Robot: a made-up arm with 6 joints.
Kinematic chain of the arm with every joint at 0, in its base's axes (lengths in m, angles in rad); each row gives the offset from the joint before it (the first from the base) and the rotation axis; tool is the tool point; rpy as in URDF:
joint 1: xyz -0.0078 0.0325 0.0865 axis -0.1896 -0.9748 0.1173
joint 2: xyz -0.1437 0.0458 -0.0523 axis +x
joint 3: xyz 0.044 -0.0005 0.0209 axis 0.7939 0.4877 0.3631
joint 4: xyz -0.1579 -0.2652 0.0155 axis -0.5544 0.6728 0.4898
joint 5: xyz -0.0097 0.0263 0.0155 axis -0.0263 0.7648 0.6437
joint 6: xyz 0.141 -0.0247 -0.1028 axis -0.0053 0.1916 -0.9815
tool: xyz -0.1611 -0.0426 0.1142 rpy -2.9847 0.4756 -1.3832
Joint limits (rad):
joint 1: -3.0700..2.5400
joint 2: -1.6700..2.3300
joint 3: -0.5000..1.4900
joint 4: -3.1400..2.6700
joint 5: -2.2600..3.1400
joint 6: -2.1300..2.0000
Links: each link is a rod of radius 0.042 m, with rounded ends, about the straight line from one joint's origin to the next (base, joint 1, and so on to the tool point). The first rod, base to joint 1, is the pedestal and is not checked.
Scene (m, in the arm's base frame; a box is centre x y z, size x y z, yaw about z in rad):
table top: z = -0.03
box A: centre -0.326 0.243 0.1 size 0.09 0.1 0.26 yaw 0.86
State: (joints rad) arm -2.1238 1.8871 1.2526 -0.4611 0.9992 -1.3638
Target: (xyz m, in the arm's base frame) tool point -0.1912 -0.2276 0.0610
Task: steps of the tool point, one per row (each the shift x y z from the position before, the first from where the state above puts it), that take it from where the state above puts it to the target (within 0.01 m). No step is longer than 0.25 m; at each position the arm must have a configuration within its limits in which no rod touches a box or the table.
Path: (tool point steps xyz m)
1: -0.1094 -0.0038 0.0333
2: -0.0862 -0.0384 0.0340
3: -0.0597 -0.0557 0.0350
4: -0.0394 -0.0635 0.0387
5: -0.1114 -0.1177 -0.1318
6: -0.0126 -0.1693 -0.1120
7: 0.0815 -0.1700 -0.0380

